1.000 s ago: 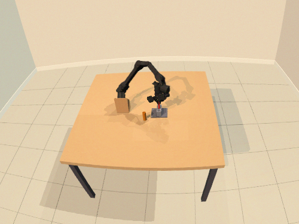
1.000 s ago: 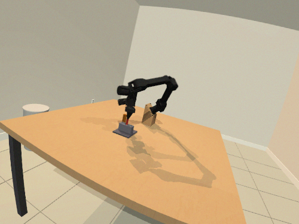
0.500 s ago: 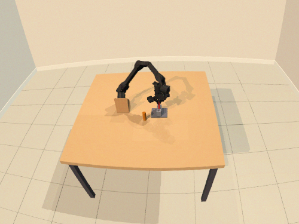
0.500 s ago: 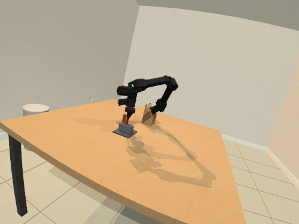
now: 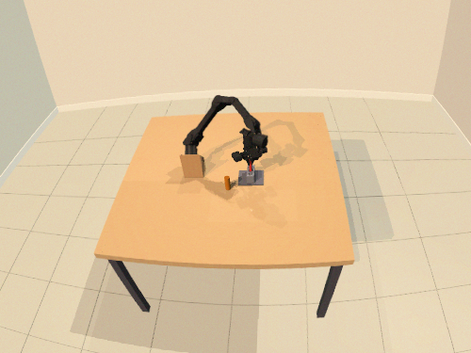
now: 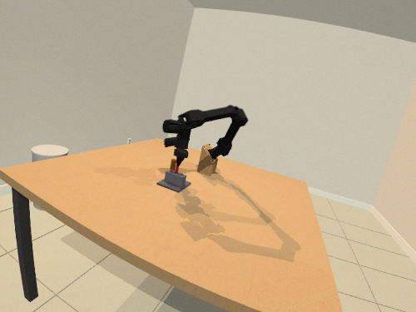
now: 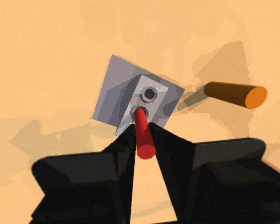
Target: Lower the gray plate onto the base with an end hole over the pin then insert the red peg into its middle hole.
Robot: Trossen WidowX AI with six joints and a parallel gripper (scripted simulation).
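Now: the red peg 1 cm below my gripper tip. The rest, counted from my gripper tip: dark base 2 cm to the left, 9 cm below; orange cylinder 12 cm behind, 9 cm to the right, 6 cm below; gray plate 5 cm below.
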